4 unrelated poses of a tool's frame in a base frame.
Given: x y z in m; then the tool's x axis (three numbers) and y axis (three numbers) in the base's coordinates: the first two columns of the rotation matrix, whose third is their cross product.
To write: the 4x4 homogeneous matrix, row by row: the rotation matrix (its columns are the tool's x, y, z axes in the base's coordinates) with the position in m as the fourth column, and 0 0 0 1 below. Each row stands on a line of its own. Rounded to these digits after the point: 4 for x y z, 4 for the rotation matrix.
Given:
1: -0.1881 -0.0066 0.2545 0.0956 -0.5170 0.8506 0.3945 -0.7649 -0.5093
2: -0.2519 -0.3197 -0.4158 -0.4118 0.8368 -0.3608 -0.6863 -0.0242 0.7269
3: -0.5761 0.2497 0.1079 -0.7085 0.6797 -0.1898 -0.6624 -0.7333 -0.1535
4: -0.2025 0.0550 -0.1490 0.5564 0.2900 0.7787 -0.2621 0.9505 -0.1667
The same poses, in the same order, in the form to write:
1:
0.0956 0.3945 0.9139 -0.1881
-0.5170 -0.7649 0.3843 -0.0066
0.8506 -0.5093 0.1308 0.2545
0 0 0 1

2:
-0.4118 -0.6863 0.5995 -0.2519
0.8368 -0.0242 0.5470 -0.3197
-0.3608 0.7269 0.5843 -0.4158
0 0 0 1

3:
-0.7085 -0.6624 -0.2435 -0.5761
0.6797 -0.7333 0.0170 0.2497
-0.1898 -0.1535 0.9698 0.1079
0 0 0 1

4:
0.5564 -0.2621 -0.7885 -0.2025
0.2900 0.9505 -0.1113 0.0550
0.7787 -0.1667 0.6049 -0.1490
0 0 0 1

